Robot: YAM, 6 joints.
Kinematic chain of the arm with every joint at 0, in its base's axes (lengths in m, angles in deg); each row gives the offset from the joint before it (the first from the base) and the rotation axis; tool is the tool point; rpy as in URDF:
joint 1: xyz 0 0 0.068 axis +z
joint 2: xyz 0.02 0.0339 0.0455 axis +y
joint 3: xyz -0.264 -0.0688 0 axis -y
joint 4: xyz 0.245 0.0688 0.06 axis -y
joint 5: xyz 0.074 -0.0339 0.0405 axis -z
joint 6: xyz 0.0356 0 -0.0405 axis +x
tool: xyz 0 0 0 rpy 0 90 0
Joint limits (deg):
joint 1: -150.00..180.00
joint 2: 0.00..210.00
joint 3: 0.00..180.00
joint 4: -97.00..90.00
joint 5: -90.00..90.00
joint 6: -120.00..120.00
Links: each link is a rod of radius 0.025 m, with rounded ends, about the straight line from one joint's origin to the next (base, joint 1, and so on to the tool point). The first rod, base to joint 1, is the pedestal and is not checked.
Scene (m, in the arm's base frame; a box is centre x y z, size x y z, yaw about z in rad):
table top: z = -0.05
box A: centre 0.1 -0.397 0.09 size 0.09 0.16 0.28 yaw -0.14
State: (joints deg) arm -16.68 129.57 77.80 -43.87 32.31 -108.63
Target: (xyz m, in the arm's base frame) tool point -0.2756 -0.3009 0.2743
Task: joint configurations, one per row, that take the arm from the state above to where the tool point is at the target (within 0.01 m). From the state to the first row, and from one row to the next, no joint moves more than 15 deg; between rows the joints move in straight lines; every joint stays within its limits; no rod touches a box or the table.
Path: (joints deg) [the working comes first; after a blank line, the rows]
Joints at the target: -129.21 107.73 92.63 -42.00 40.88 -108.63
Straight joint move there: touches box A.

1: -31.08 122.26 86.18 -40.72 42.11 -101.89
2: -45.48 114.95 94.56 -37.58 51.91 -95.16
3: -59.88 107.64 102.95 -34.43 61.72 -88.42
4: -74.28 100.33 111.33 -31.29 71.52 -81.68
5: -88.68 93.02 119.71 -28.14 81.32 -74.95
6: -102.19 97.93 110.68 -32.76 67.84 -86.18
7: -115.70 102.83 101.65 -37.38 54.36 -97.40
8: -129.21 107.73 92.63 -42.00 40.88 -108.63

